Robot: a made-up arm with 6 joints.
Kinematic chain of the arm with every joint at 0, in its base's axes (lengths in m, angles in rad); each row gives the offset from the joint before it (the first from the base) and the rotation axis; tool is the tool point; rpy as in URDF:
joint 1: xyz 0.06 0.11 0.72 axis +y
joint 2: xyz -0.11 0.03 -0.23 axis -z
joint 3: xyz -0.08 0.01 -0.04 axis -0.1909 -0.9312 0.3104
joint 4: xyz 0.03 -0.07 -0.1 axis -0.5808 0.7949 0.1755
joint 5: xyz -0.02 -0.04 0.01 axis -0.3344 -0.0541 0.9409
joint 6: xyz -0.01 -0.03 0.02 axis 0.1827 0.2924 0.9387
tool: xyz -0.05 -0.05 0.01 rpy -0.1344 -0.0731 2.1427
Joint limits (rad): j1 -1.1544..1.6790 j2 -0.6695..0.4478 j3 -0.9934..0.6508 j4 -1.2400..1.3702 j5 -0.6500..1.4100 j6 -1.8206..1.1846
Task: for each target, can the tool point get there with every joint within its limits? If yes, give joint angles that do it. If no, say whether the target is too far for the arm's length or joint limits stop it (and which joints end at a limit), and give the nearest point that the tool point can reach.
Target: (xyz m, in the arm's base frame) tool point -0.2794 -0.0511 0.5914
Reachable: yes | joints 0.8518 -0.4158 -0.4046 -0.7459 1.2320 0.7158
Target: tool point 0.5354 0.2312 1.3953
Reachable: no: too far | nearest point -0.1494 0.1612 1.1102 | short by 0.745 m
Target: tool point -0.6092 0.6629 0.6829
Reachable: no: too far | nearest point -0.4640 0.2715 0.6910 | short by 0.418 m
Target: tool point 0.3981 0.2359 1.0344
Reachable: no: joint limits stop it (at a limit: joint 1, joint 2, joint 4) | nearest point 0.2871 0.1412 0.6374 | short by 0.423 m
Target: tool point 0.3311 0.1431 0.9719
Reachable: no: joint limits stop it (at a limit: joint 1, joint 2, joint 4, joint 6) | nearest point 0.2734 0.1274 0.6424 | short by 0.335 m
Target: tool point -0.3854 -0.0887 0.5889
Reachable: yes | joints 0.7543 -0.3869 -0.4666 -0.6182 -0.2032 0.7512
